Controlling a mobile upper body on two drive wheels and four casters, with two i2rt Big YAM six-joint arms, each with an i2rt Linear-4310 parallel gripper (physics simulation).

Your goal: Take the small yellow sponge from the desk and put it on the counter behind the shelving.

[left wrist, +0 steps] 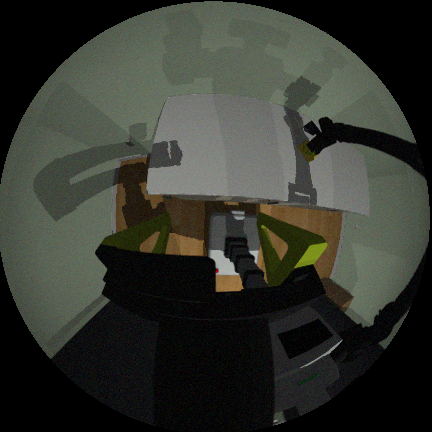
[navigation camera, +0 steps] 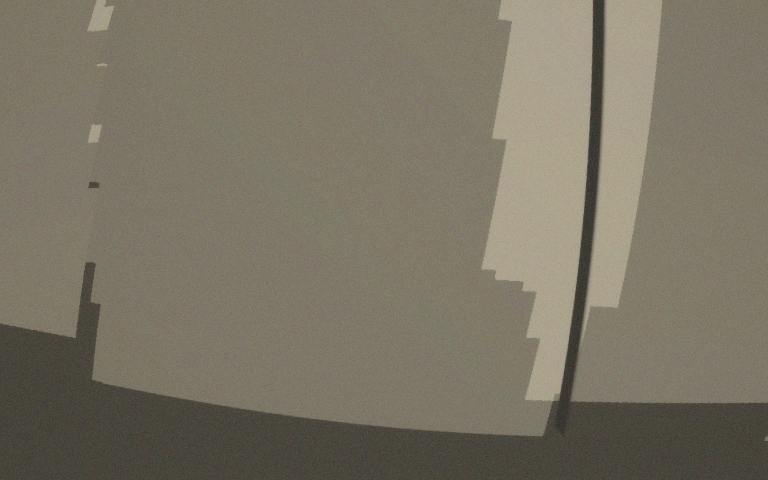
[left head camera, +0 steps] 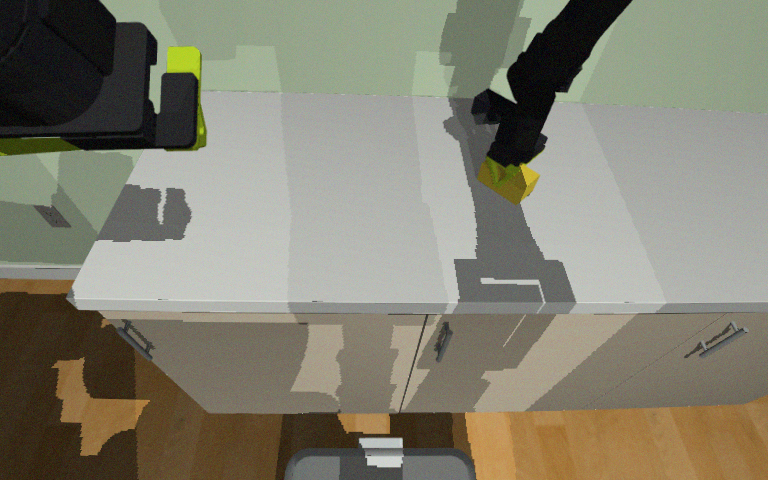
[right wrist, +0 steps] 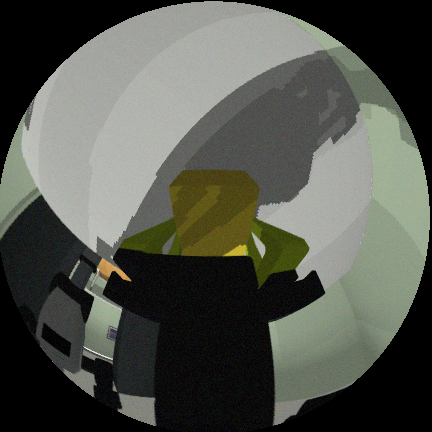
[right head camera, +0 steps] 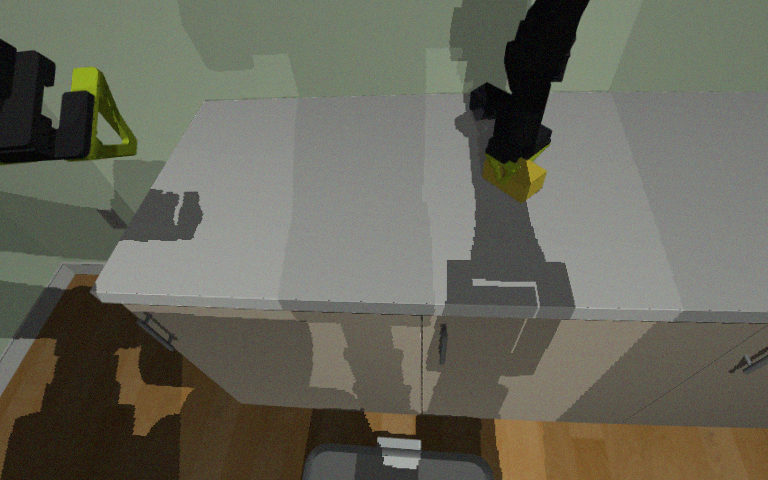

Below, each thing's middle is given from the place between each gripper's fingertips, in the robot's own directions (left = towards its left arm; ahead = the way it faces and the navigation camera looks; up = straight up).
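Small yellow sponge (right head camera: 529, 178): 1 cm above my right hand.
Small yellow sponge: 47 cm to the right of my left hand, 35 cm below, 35 cm ahead.
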